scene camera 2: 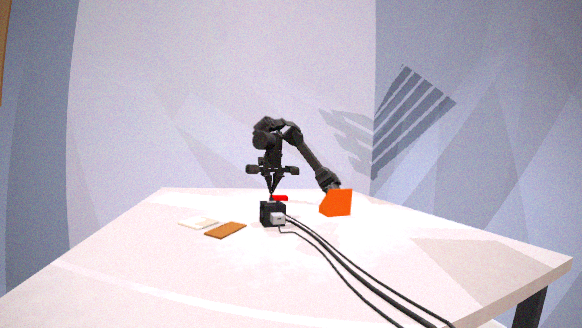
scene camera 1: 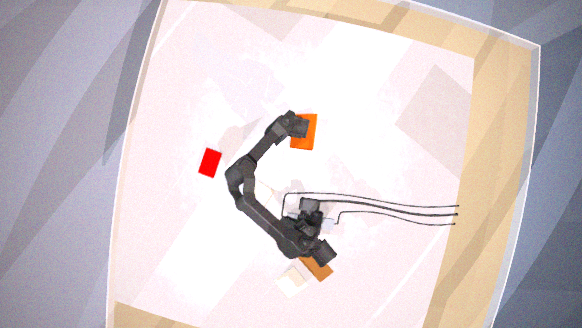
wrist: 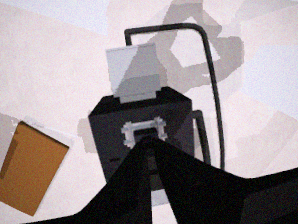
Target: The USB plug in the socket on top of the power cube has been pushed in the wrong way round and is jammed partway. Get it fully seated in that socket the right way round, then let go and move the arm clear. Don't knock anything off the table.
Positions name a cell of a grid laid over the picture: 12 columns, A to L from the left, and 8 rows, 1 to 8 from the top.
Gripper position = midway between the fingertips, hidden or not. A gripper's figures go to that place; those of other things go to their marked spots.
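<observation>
There is a power cube (wrist: E5), and it sits 12 cm from the lens. For my gripper (wrist: F6) I get 10 cm from the lens.
</observation>
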